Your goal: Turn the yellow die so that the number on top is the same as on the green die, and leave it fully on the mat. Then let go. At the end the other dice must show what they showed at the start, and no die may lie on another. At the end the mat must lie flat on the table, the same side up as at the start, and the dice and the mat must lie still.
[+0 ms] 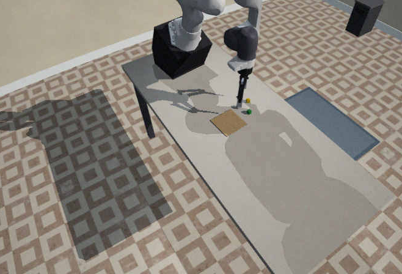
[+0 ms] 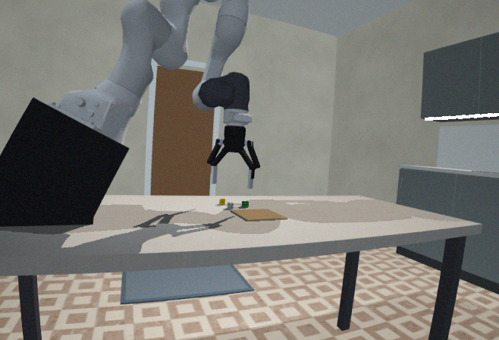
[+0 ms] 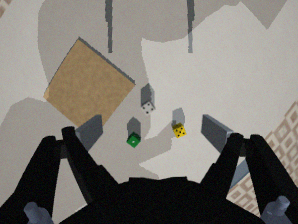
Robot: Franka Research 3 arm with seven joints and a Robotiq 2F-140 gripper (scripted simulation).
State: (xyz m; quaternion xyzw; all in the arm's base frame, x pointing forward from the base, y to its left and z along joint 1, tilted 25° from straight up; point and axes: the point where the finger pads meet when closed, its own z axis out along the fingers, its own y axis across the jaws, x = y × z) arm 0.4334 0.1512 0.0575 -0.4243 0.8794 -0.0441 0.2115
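Now: hand 10 mm to the left of the white die and 80 mm above it. From my hand the other things lie so: green die (60 mm ahead, 20 mm to the left, 80 mm below); yellow die (20 mm behind, 60 mm to the left, 80 mm below); tan mat (80 mm ahead, 110 mm to the right, 80 mm below).
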